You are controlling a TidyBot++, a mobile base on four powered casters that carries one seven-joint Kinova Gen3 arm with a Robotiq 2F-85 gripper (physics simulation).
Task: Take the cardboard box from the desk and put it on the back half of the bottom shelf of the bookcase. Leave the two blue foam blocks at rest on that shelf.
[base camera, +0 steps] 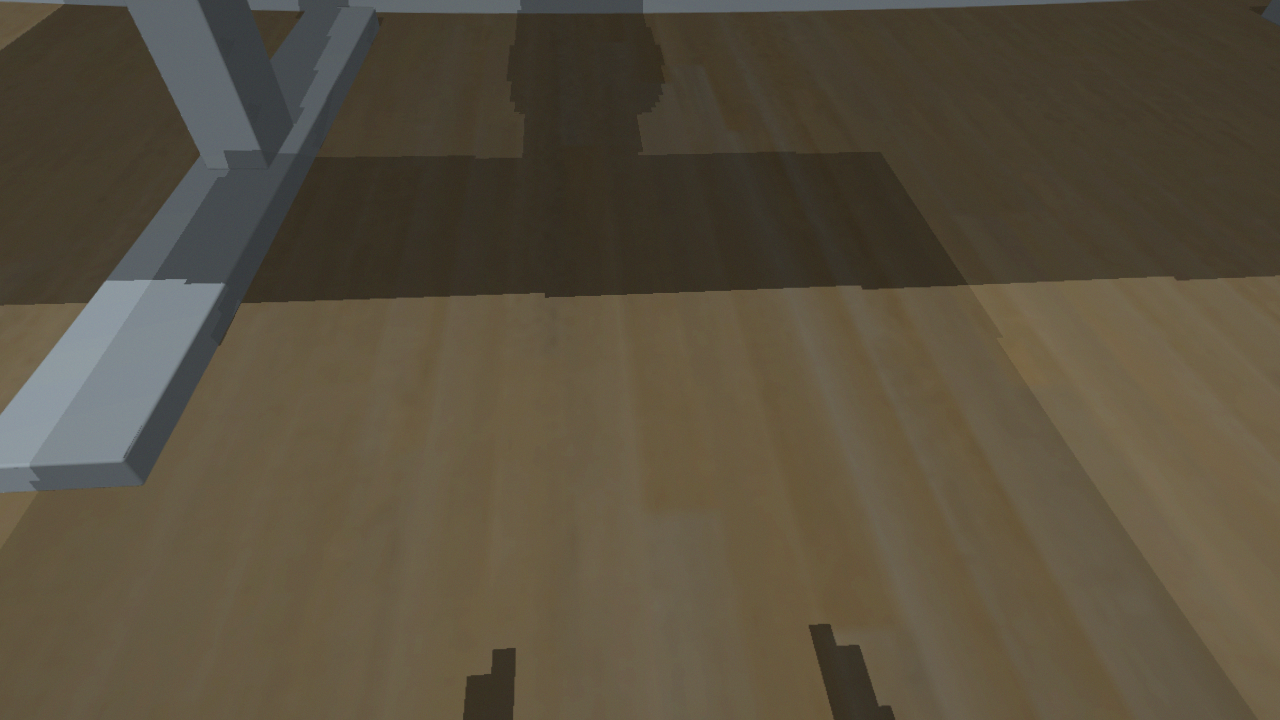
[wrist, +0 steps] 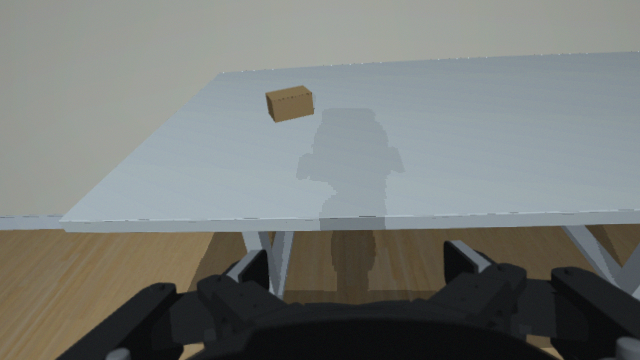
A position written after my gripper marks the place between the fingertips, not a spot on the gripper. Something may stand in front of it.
Scene:
my gripper: wrist 354,265; not seen in the base camera view (out of frame)
cardboard box: wrist 295,102; not seen in the base camera view (out of frame)

